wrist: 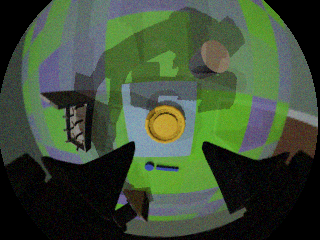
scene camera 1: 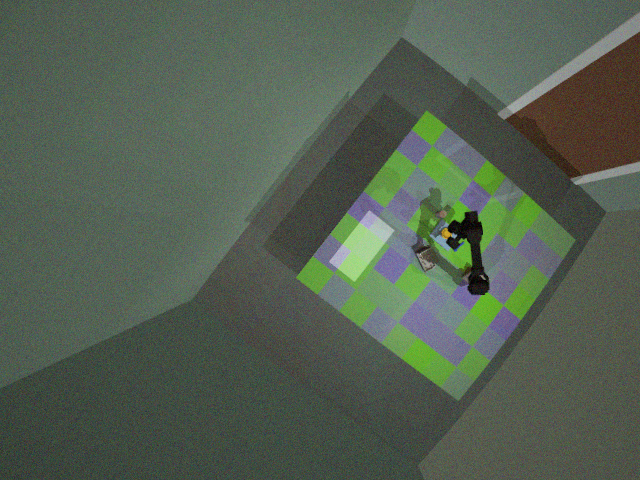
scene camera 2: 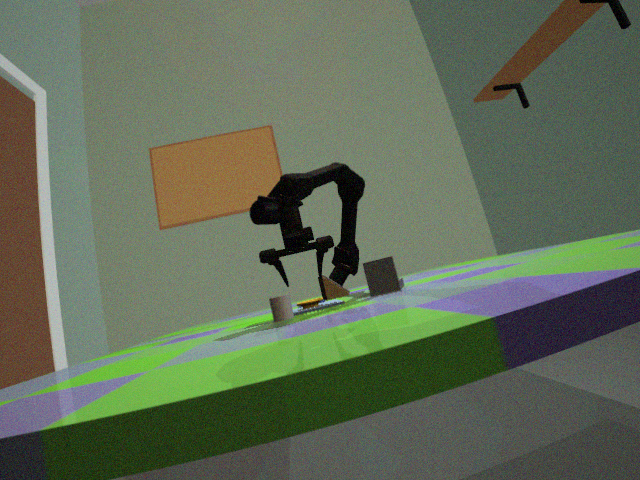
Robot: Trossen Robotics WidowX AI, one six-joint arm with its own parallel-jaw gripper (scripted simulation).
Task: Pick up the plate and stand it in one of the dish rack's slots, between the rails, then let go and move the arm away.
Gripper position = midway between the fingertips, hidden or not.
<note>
My gripper (scene camera 2: 304, 282) is open, holding nothing. Also in view: a plate (wrist: 165, 123), a dish rack (scene camera 2: 381, 276) and a beige cylinder (wrist: 212, 58).
The dish rack also shows in the wrist view (wrist: 78, 109). My gripper is seen too in the wrist view (wrist: 169, 145).
</note>
